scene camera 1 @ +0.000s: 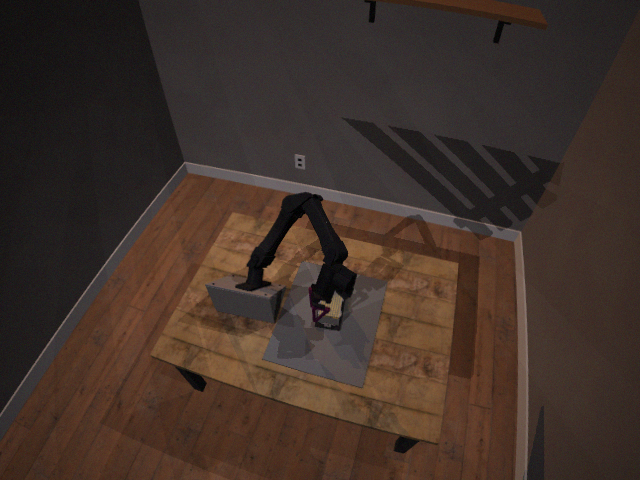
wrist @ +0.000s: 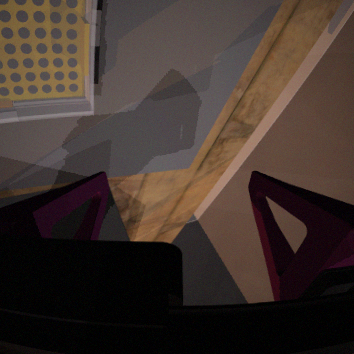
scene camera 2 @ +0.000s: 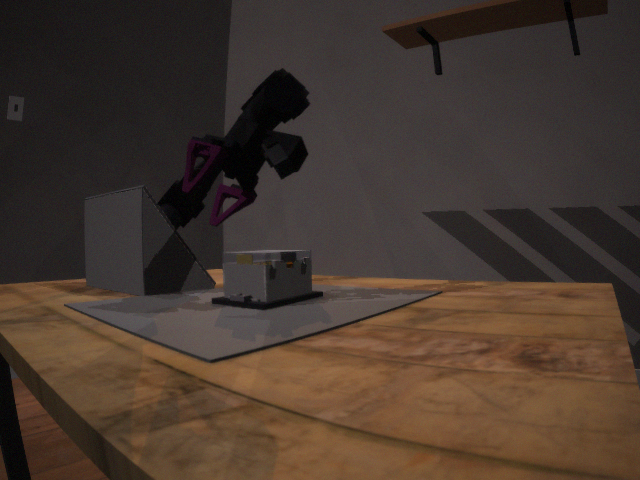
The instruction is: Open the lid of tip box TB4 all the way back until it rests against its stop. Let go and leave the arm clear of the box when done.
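Where they show: gripper, fingertip midpoint: point(scene camera 1: 313, 314) point(wrist: 178, 178) point(scene camera 2: 199, 209); arm's base, link origin: point(scene camera 1: 254, 286) point(scene camera 2: 152, 238).
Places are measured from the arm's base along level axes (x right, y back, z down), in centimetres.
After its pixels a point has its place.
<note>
Tip box TB4 point(scene camera 1: 330, 310) @[x -0.5, y -32.5, z 2.4 cm] point(scene camera 2: 245, 281) @[x 1.9, y -32.9, z 6.6 cm] point(wrist: 40, 55) @[x -0.9, y -31.9, z 2.4 cm] stands upright on a dark base, with yellow showing through its clear top. Its lid point(scene camera 2: 268, 254) @[x 0.6, y -36.6, z 2.6 cm] lies flat over the box, down in the closed position. Latches show on the box's side in the scene camera 2 view. Part of the box shows at the upper left of the wrist view. My gripper point(scene camera 2: 200, 207) @[x 6.6, y -27.9, z -4.0 cm] point(wrist: 178, 178) @[x 6.6, y -27.9, z -4.0 cm] is open and empty. Its magenta fingers are above the box and off to its side, apart from it. No label is readable.
The box is on a grey mat point(scene camera 1: 346, 366) @[x 17.0, y -44.7, z 10.1 cm] point(scene camera 2: 211, 341) @[x 19.3, y -47.6, z 10.1 cm] on the wooden table point(scene camera 1: 413, 330) @[x -6.2, y -66.8, z 10.5 cm] point(scene camera 2: 413, 403) @[x 21.1, y -69.9, z 10.5 cm]. The grey wedge-shaped block point(scene camera 1: 242, 304) @[x 9.7, y 0.6, z -0.5 cm] point(scene camera 2: 113, 242) @[x 9.6, y -0.3, z 0.7 cm] under the arm's base stands beside the mat. A wall shelf point(scene camera 1: 475, 10) point(scene camera 2: 491, 20) hangs high behind.
</note>
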